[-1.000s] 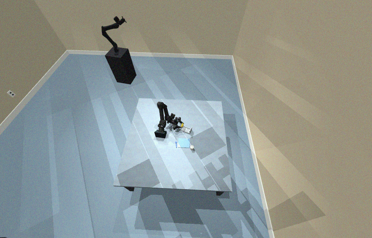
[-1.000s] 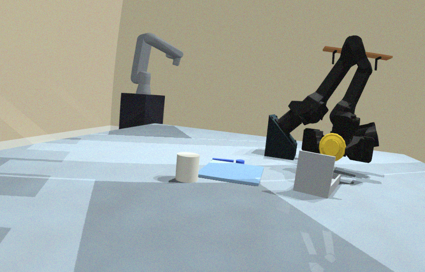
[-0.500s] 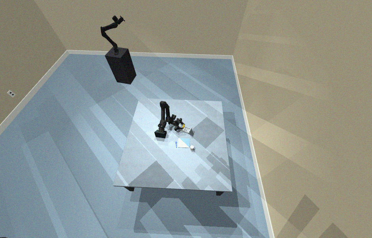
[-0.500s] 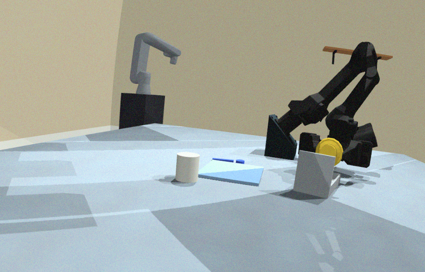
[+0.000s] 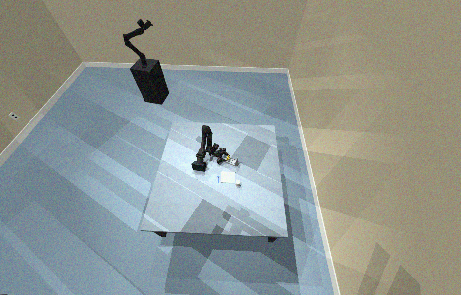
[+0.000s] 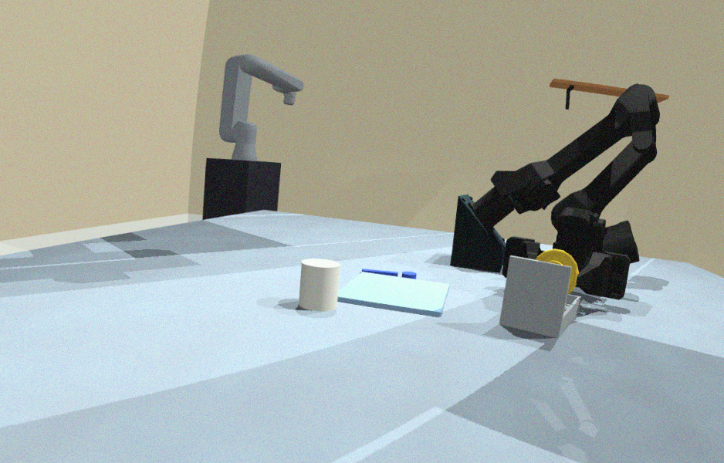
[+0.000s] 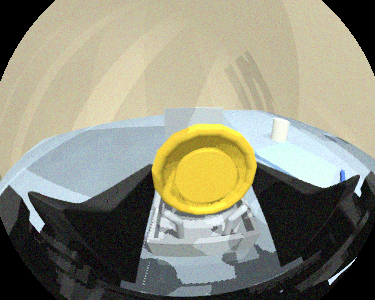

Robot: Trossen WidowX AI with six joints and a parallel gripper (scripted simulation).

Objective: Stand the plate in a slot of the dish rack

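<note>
The grey dish rack lies 30 mm below my gripper tip and 30 mm ahead of it. From my gripper tip the other things lie so: blue spoon (230 mm to the right, 50 mm below, 50 mm behind); then yellow plate (10 mm behind); then light blue mat (200 mm to the right, 50 mm below, 40 mm ahead).
</note>
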